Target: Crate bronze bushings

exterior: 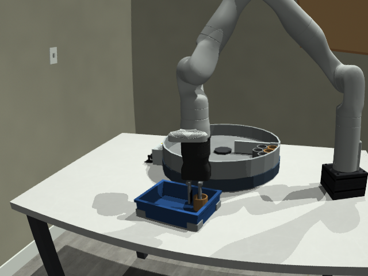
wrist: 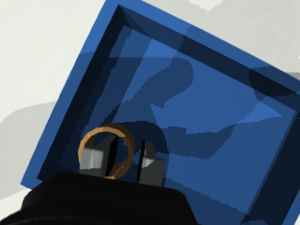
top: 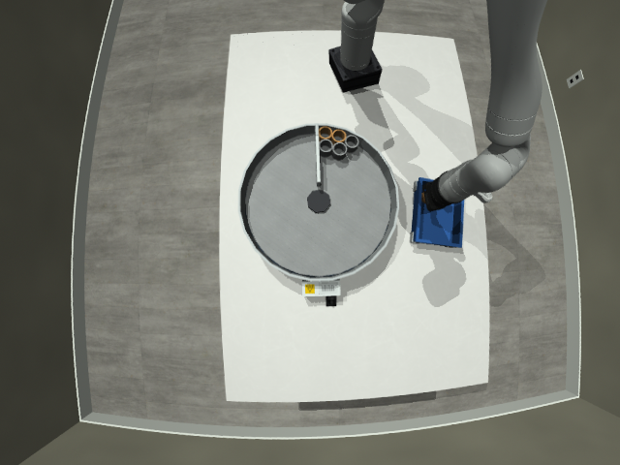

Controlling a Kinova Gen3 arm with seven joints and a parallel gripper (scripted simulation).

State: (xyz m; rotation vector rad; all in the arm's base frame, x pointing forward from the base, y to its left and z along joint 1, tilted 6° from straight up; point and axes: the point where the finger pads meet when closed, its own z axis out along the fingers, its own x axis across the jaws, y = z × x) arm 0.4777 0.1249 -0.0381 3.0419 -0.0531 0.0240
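Now: the blue crate 4 cm ahead of my hand, 2 cm below it and 1 cm to the left of it. From my hand the other things lie so: round turning table: 33 cm to the right, 5 cm behind, 1 cm above.
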